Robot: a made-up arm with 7 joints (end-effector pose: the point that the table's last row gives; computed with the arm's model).
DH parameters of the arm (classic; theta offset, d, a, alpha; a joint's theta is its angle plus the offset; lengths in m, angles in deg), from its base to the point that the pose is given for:
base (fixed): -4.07 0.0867 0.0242 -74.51
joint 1: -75.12 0.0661 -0.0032 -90
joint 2: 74 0.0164 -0.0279 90
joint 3: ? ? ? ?
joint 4: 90 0.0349 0.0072 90
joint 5: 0 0.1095 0.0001 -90
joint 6: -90 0.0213 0.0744 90
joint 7: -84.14 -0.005 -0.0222 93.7
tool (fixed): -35.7 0.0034 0 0
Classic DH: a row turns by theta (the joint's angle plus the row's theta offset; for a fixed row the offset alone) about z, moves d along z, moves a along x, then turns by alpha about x.
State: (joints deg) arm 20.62 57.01 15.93 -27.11 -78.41 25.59 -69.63
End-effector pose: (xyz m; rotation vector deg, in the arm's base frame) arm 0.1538 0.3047 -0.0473 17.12 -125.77 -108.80
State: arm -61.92 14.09 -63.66 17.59 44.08 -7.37 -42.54
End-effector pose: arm 0.3415 -0.0708 -0.0092 -46.26 17.67 65.79
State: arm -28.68 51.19 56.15 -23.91 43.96 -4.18 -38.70
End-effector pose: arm 0.1087 0.3093 0.1790 -134.68 -64.02 71.54
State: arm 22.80 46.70 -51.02 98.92 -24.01 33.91 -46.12
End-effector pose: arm -0.1275 0.4511 -0.0372 -70.62 63.67 -91.37
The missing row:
joint 3: 90 -0.2565 0.0096 -90
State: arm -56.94 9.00 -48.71 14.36 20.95 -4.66 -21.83
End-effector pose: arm 0.3630 -0.0402 0.0011 -79.29 55.03 79.84
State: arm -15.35 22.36 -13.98 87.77 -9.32 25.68 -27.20
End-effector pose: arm 0.0491 0.3227 -0.2651 -20.09 12.97 -124.16
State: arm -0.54 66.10 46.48 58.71 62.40 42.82 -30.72
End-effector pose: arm 0.0351 0.4945 0.0972 7.28 91.85 -99.78
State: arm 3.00 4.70 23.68 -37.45 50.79 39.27 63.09
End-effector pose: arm 0.0782 0.2327 -0.0842 112.12 93.75 -17.85
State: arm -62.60 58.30 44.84 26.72 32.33 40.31 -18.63
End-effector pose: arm 0.1852 0.4395 0.1560 102.52 23.64 -63.46
